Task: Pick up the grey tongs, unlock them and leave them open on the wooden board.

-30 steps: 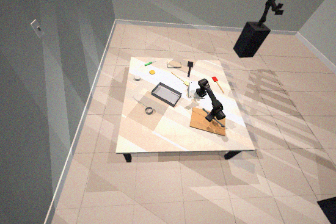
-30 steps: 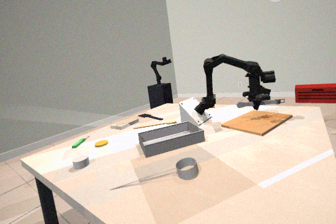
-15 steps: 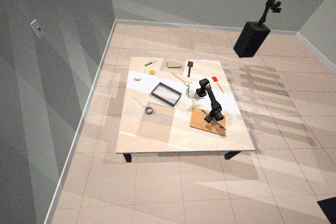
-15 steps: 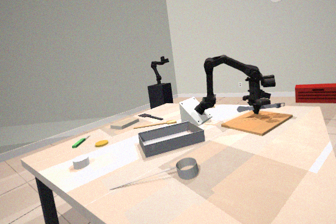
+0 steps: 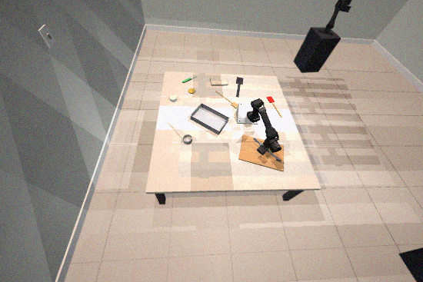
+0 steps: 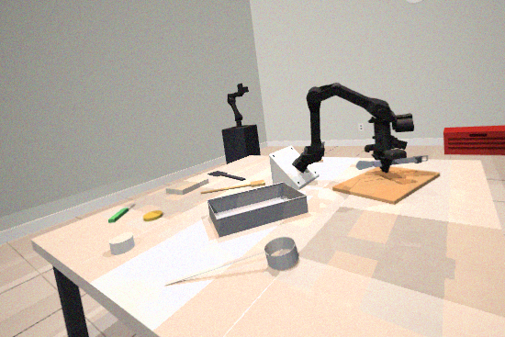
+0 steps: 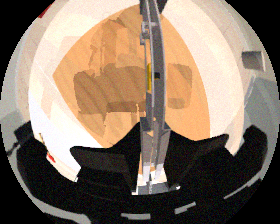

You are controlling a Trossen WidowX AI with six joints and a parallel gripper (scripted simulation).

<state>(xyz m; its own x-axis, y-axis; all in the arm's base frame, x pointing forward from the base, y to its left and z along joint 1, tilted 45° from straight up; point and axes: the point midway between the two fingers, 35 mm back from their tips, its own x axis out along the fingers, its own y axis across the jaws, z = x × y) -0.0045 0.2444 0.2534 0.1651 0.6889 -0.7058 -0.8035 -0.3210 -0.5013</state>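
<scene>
My gripper tip is 40 mm above the wooden board. From my gripper tip the other things lie so: flat grey block: 890 mm to the right, 190 mm ahead, 30 mm below; grey roasting tin: 380 mm to the right, 380 mm ahead, 20 mm below; yellow disc: 770 mm to the right, 500 mm ahead, 40 mm below.
</scene>
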